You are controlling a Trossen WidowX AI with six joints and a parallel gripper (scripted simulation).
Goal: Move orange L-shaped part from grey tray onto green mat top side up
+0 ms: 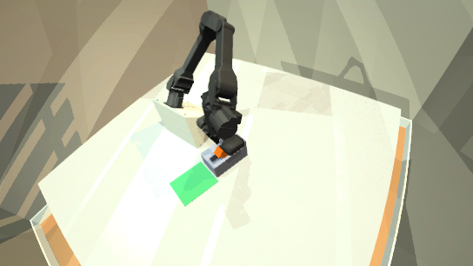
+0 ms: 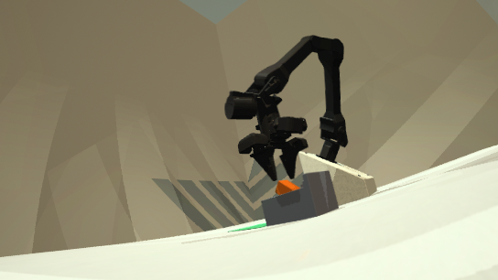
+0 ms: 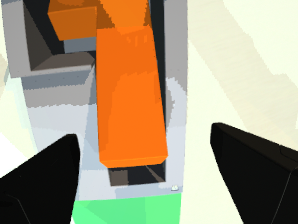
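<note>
Now: gripper tip 60 mm above the orange L-shaped part, 40 mm to the right of it and 10 mm past it. From my gripper tip the other things lie so: green mat: 140 mm to the right, 110 mm below, 40 mm behind.
</note>
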